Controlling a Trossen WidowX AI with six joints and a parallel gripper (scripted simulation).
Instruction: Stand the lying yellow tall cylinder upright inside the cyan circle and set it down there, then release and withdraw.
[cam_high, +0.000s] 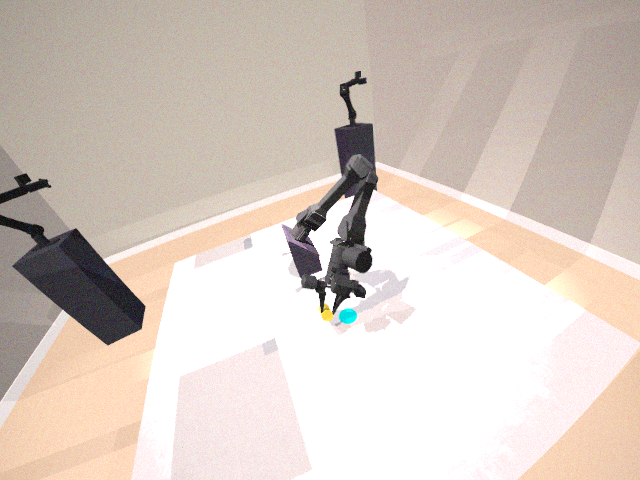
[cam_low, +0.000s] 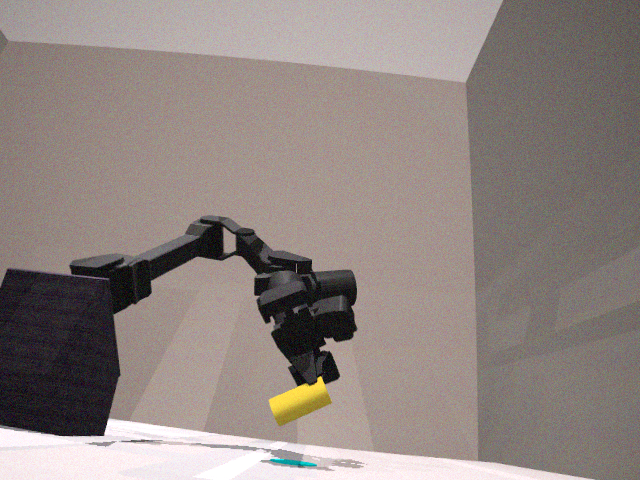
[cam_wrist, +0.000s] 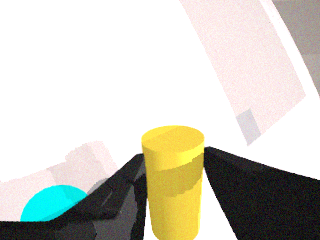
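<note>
My gripper tip is now 9 cm above the cyan circle, 7 cm to the right of it and 1 cm past it. Also, from my gripper tip: yellow cylinder: 2 cm behind, 1 cm below.
</note>
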